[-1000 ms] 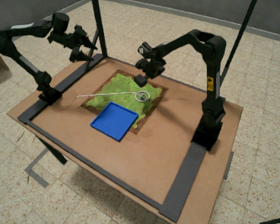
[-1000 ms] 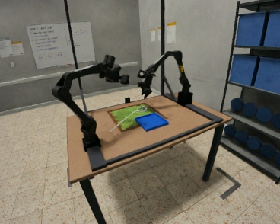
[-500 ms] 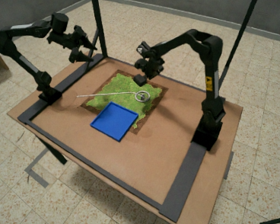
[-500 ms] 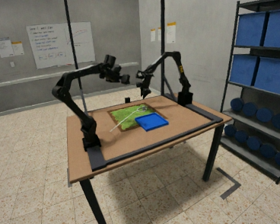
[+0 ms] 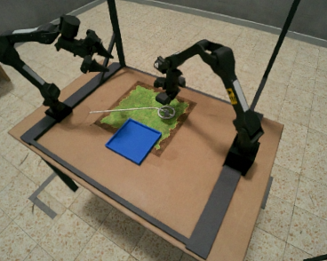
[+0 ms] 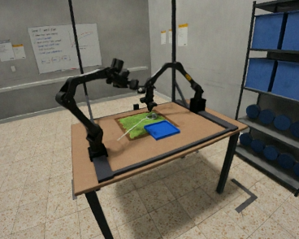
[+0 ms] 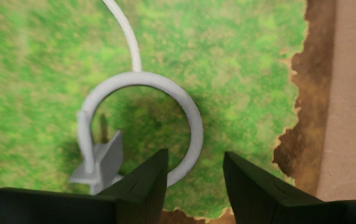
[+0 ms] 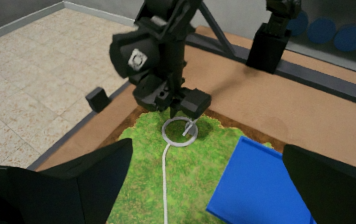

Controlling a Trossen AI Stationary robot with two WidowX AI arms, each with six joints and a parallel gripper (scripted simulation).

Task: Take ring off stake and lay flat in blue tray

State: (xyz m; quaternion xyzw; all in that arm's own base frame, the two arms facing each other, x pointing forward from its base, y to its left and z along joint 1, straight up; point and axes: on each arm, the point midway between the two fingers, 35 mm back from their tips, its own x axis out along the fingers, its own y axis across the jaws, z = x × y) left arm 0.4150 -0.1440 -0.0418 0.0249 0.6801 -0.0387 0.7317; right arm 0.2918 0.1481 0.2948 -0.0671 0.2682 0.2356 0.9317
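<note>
My left gripper is now 4 cm short of the grey ring, 1 cm to the left of it and 7 cm above it. The rest, counted from my left hand: green grass mat: 7 cm ahead, 11 cm to the right, 9 cm below; blue tray: 26 cm ahead, 10 cm to the right, 7 cm below; grey stake: 6 cm ahead, 6 cm below.
</note>
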